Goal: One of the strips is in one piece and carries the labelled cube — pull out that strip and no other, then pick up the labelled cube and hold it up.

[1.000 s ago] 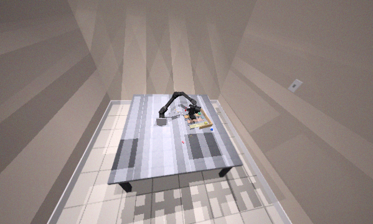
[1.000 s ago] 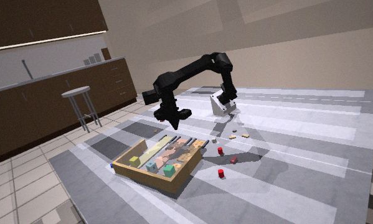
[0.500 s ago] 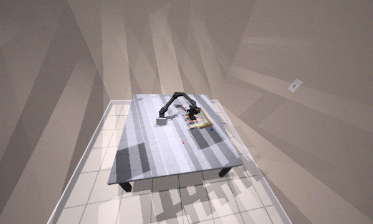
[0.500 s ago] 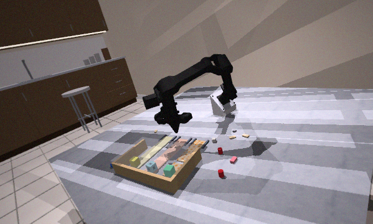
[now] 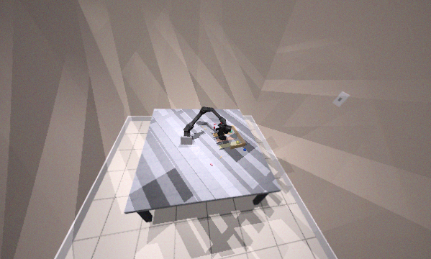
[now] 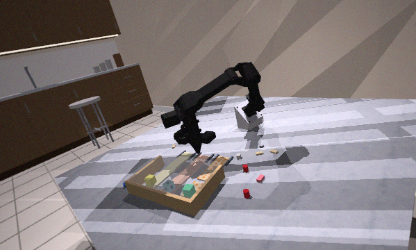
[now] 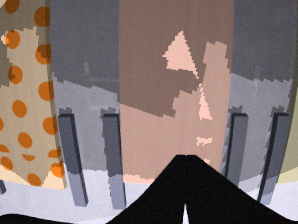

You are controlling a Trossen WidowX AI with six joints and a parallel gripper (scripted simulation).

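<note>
Right now the orange-dotted strip is 100 mm to the left of my gripper tip, 30 mm below it and 10 mm ahead of it.
</note>
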